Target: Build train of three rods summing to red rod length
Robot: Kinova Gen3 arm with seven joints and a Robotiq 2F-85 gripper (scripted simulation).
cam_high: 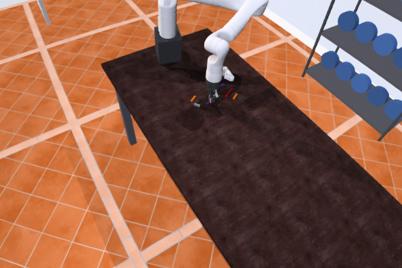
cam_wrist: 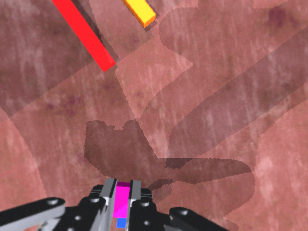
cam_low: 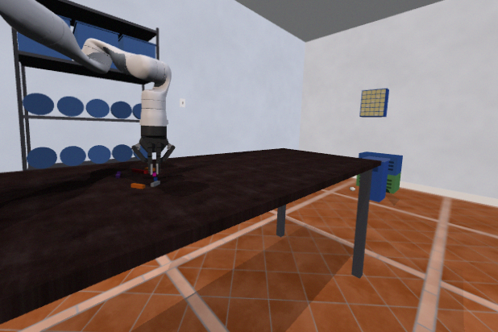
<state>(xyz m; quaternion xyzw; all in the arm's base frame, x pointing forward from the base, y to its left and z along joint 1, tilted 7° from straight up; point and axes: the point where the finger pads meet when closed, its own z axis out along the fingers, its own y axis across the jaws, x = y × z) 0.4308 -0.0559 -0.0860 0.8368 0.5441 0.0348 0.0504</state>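
Now: the magenta rod 20 mm below my hand. Round my hand: red rod 120 mm to the left, 30 mm below, 10 mm ahead; grey rod 70 mm to the right, 30 mm below, 30 mm behind; blue rod 30 mm below, 20 mm to the right, 10 mm behind.
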